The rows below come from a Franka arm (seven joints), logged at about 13 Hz.
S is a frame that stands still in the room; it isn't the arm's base.
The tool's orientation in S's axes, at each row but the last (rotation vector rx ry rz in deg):
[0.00, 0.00, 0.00]
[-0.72, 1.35, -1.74]
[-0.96, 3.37, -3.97]
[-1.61, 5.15, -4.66]
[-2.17, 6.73, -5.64]
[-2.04, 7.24, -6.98]
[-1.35, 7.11, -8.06]
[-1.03, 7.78, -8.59]
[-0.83, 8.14, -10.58]
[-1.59, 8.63, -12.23]
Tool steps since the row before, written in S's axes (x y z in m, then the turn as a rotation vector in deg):
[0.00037, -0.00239, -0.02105, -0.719, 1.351, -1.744]
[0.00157, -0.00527, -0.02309, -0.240, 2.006, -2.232]
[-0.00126, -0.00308, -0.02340, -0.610, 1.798, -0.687]
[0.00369, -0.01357, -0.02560, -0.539, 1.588, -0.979]
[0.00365, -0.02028, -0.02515, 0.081, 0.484, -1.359]
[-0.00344, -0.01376, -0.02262, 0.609, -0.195, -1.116]
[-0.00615, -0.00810, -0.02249, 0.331, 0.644, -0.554]
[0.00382, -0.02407, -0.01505, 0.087, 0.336, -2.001]
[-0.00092, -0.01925, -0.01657, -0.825, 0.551, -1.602]
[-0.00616, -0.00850, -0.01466, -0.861, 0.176, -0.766]
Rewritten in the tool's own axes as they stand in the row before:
[0.00037, -0.00239, -0.02105, -0.719, 1.351, -1.744]
[0.00227, -0.00492, -0.02311, -0.249, 2.027, -2.212]
[0.00032, -0.00272, -0.02348, -0.693, 1.764, -0.695]
[0.00705, -0.01241, -0.02548, -0.579, 1.570, -0.985]
[0.00854, -0.01872, -0.02517, 0.188, 0.548, -1.324]
[0.00111, -0.01308, -0.02325, 0.762, -0.073, -1.034]
[-0.00216, -0.00815, -0.02320, 0.302, 0.701, -0.499]
[0.00936, -0.02281, -0.01457, 0.302, 0.401, -1.968]
[0.00496, -0.01863, -0.01656, -0.681, 0.435, -1.702]
[-0.00200, -0.00895, -0.01552, -0.757, 0.025, -0.886]

